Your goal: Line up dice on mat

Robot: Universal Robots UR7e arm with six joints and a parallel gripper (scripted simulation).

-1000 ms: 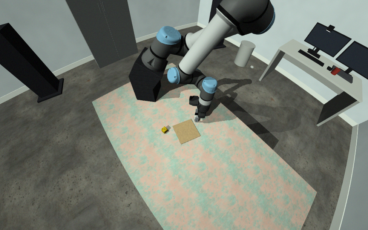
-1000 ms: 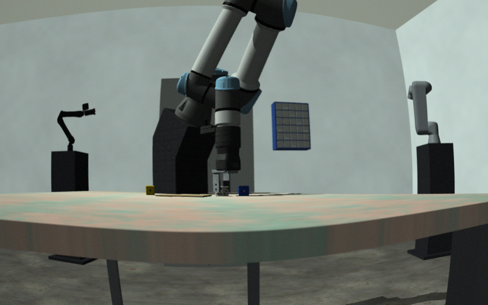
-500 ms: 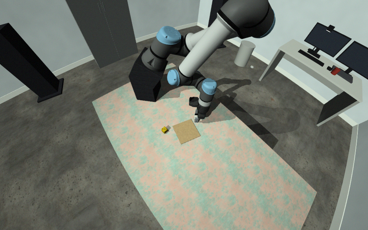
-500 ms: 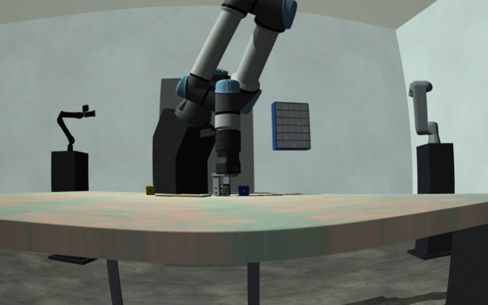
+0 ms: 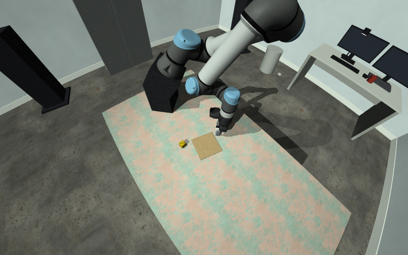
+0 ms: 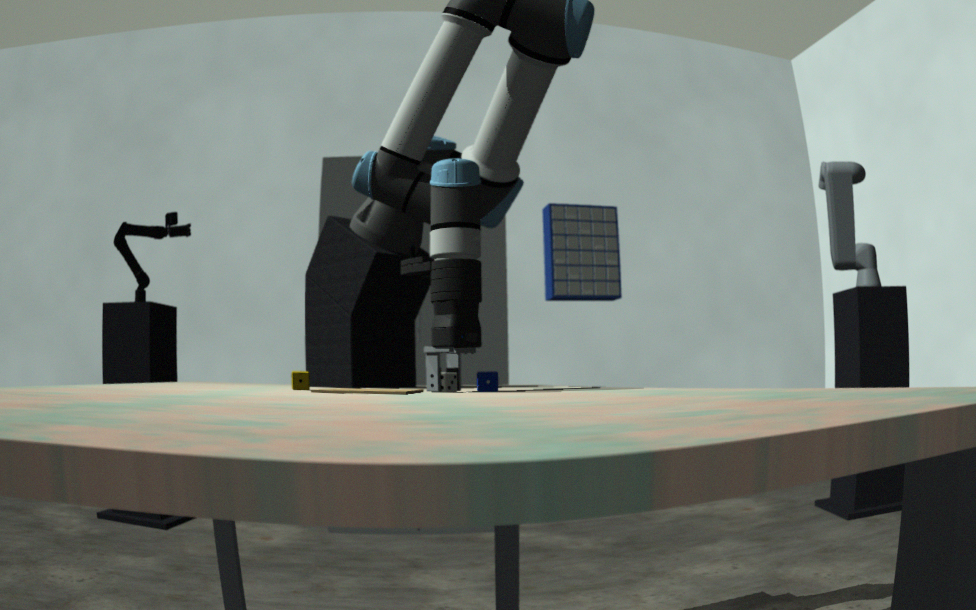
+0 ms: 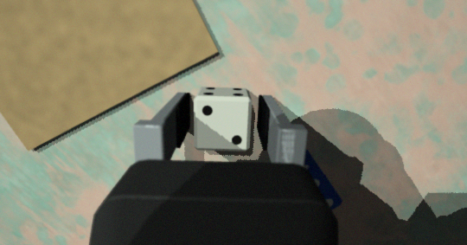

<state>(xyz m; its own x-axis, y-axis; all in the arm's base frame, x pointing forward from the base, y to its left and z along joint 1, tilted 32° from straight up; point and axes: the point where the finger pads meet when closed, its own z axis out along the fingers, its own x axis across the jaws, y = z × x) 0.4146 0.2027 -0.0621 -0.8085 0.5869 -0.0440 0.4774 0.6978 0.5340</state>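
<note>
My gripper is now right at the white die. Also, from my hand: yellow die: 1 cm behind, 23 cm to the right; blue die: 2 cm behind, 6 cm to the left; tan mat: 5 cm ahead, 11 cm to the right, 2 cm below.
</note>
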